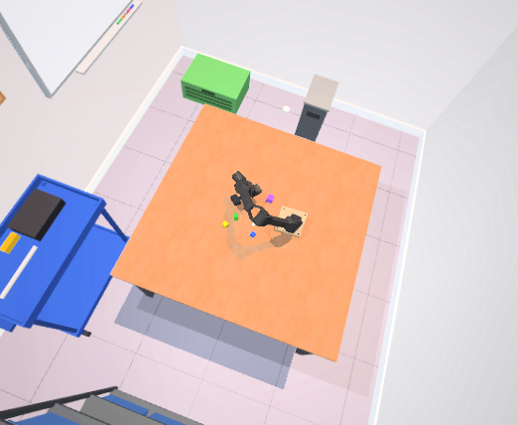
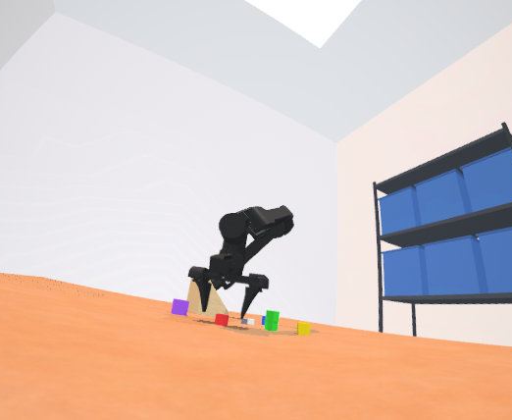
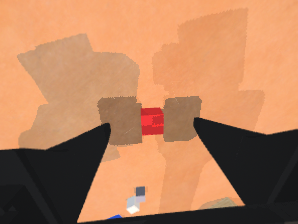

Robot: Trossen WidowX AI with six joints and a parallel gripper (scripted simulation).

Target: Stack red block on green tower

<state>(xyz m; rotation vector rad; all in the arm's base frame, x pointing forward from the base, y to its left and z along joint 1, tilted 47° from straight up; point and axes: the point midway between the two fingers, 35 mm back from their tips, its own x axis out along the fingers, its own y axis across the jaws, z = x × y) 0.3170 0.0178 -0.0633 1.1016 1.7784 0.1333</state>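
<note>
The red block is 10 mm below my gripper tip. Round my gripper tip: small white block 120 mm to the left, 100 mm behind, 10 mm below; purple block 140 mm behind, 70 mm to the right; yellow block 190 mm to the left, 50 mm ahead, 10 mm below.
</note>
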